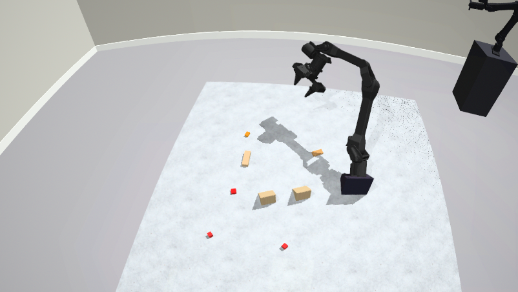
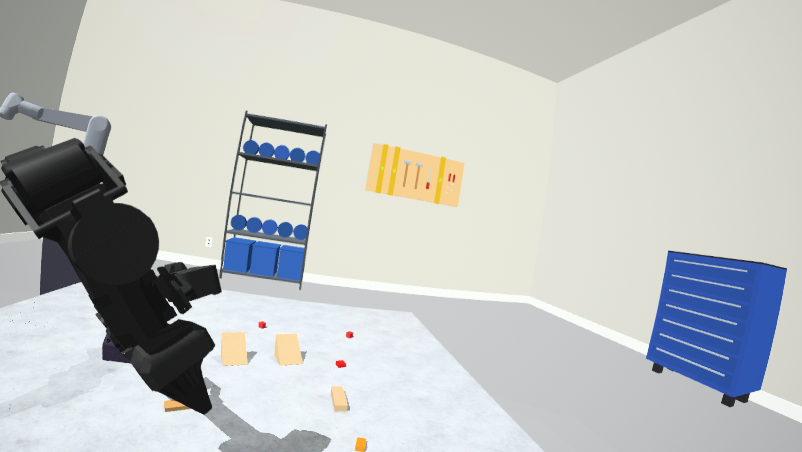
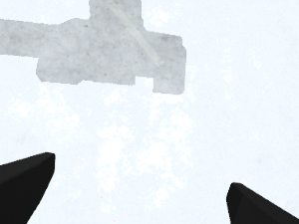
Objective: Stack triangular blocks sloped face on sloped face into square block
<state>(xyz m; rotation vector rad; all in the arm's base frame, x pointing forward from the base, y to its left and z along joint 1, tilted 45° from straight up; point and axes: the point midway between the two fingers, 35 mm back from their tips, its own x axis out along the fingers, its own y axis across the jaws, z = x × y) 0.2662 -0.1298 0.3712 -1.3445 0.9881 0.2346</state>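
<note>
The tan bar lies 31 cm to the left of my gripper tip, 17 cm ahead of it and 16 cm below it. The rest, counted from my gripper tip: flat tan piece 21 cm to the left, 17 cm below, 12 cm behind; small orange cube 21 cm ahead, 17 cm to the left, 16 cm below.
</note>
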